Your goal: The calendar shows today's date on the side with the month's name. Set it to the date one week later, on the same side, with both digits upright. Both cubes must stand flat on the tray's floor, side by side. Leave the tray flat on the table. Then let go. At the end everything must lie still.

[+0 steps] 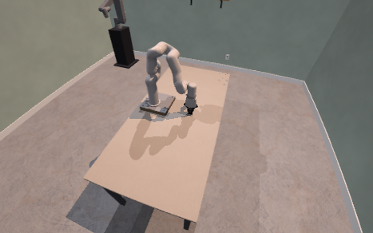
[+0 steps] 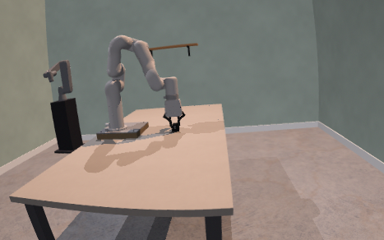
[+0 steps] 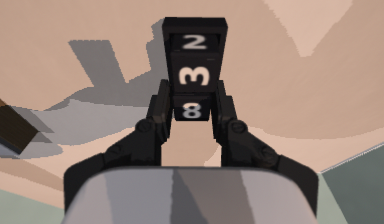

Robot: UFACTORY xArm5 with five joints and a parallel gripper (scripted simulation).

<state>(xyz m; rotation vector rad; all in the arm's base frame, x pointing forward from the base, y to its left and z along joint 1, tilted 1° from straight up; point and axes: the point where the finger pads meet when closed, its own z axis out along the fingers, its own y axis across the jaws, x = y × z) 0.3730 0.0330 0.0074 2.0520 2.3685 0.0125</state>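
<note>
My hand is 20 mm above the black cube. Also, from my hand: black calendar tray: 20 mm to the left, 30 mm below.
</note>
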